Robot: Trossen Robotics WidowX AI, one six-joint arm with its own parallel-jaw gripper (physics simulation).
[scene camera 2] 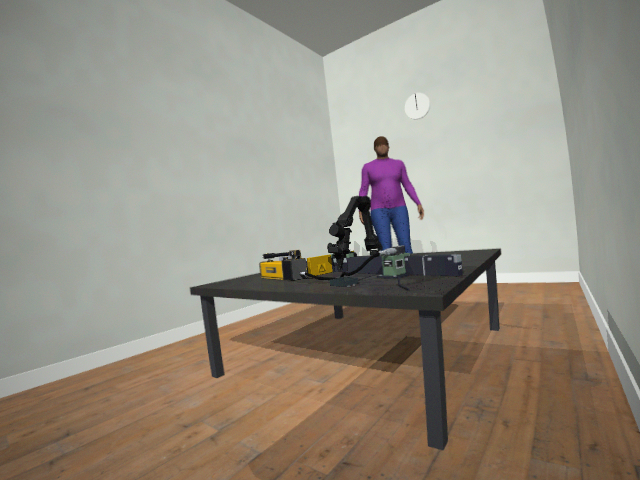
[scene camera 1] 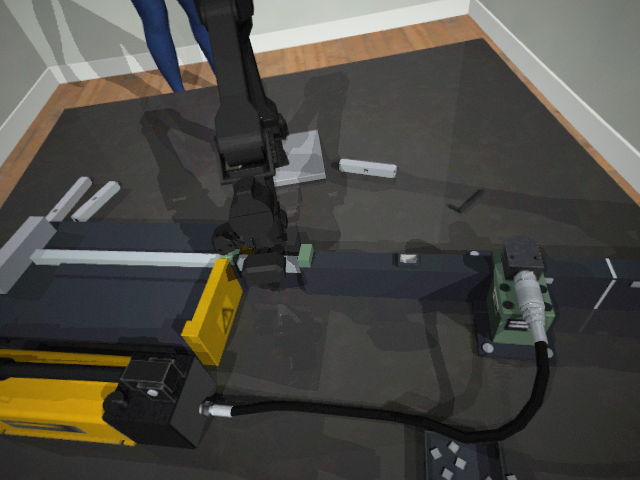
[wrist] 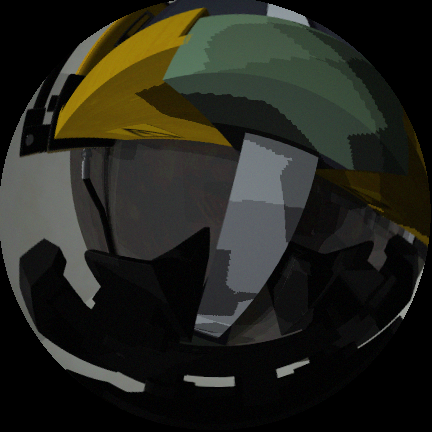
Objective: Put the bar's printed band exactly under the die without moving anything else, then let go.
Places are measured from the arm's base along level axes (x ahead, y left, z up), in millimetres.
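Pixels of known places: gripper, fingertip midpoint: (scene camera 2: 341,269) (scene camera 1: 275,283).
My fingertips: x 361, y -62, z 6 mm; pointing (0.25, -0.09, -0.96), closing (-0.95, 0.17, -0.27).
For each thing: its top centre in the pictures, then the offset to it from my fingertips. "spot": a spot on its surface instead.
- yellow plate, surface spot: (wrist: 145,100) spot: dy -69, dx +3, dz +63 mm
- small green block, surface spot: (scene camera 1: 305,255) spot: dy +61, dx +25, dz +79 mm
- green unit, surface spot: (scene camera 1: 519,310) spot: dy +305, dx +214, dz +74 mm
- black cable, surface spot: (scene camera 1: 361,410) spot: dy +73, dx +247, dz -2 mm
- yellow-and-black machine, surface spot: (scene camera 1: 67,403) spot: dy -287, dx +146, dz +70 mm
- hex key, top centre: (scene camera 1: 467,197) dy +402, dx -80, dz -8 mm
- dark tray, surface spot: (scene camera 1: 488,452) spot: dy +206, dx +335, dz -13 mm
The bar (scene camera 1: 129,257) (wrist: 265,200) is long, pale and straight. In scene camera 1 it runs left to right, past the yellow plate (scene camera 1: 214,315) (wrist: 145,100) to a small green block (scene camera 1: 305,255). My gripper (scene camera 1: 263,266) (scene camera 2: 339,266) (wrist: 231,232) is shut on the bar, just right of the yellow plate; the fingers stand on either side of it in the wrist view. A larger green surface (wrist: 300,90) lies over the bar there. A green unit (scene camera 1: 519,310) (scene camera 2: 394,264) with a dark top stands farther right. The die and the printed band cannot be made out plainly.
A black cable (scene camera 1: 361,410) joins the green unit to the yellow-and-black machine (scene camera 1: 67,403) (scene camera 2: 272,269). Loose white bars (scene camera 1: 368,168) (scene camera 1: 96,201), a grey slab (scene camera 1: 305,157), a hex key (scene camera 1: 467,201) and a dark tray (scene camera 1: 488,452) lie on the table (scene camera 2: 320,295).
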